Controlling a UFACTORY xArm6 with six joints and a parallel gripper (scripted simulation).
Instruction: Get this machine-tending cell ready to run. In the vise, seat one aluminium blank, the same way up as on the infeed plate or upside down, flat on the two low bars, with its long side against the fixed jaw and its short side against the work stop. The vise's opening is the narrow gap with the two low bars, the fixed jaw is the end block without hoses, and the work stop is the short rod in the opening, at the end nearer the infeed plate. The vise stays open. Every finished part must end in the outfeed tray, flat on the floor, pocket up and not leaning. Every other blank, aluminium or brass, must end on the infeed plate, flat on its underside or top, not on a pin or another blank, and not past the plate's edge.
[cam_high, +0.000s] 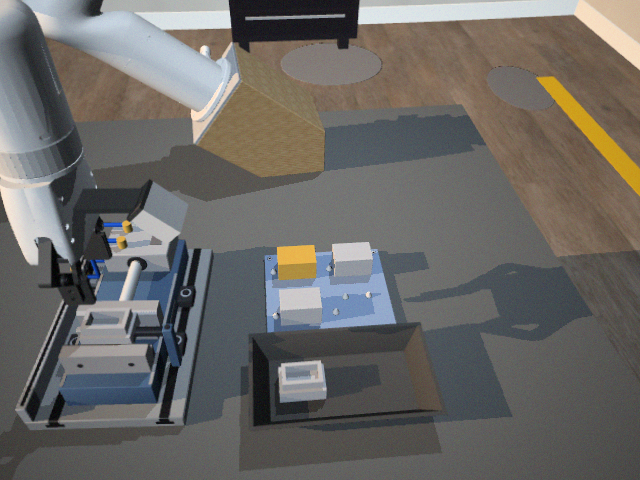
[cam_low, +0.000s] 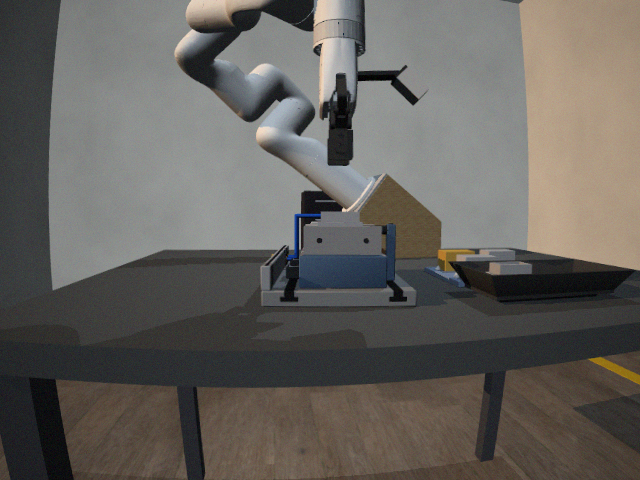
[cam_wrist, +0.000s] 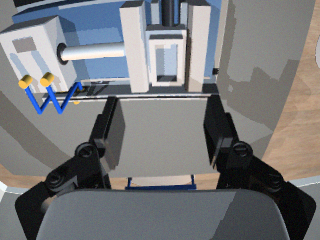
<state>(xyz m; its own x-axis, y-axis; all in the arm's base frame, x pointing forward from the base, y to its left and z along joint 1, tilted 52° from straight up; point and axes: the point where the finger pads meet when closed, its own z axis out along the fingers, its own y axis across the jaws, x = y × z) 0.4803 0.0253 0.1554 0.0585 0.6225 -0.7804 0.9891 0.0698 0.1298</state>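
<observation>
Now: the fixed jaw 3 cm ahead of my hand and 12 cm below it. Round my hand: cylinder block (16 cm behind, 1 cm to the left, 12 cm below); then work stop rod (1 cm ahead, 5 cm to the left, 11 cm below); then cylinder rod (8 cm behind, 1 cm to the left, 12 cm below).
</observation>
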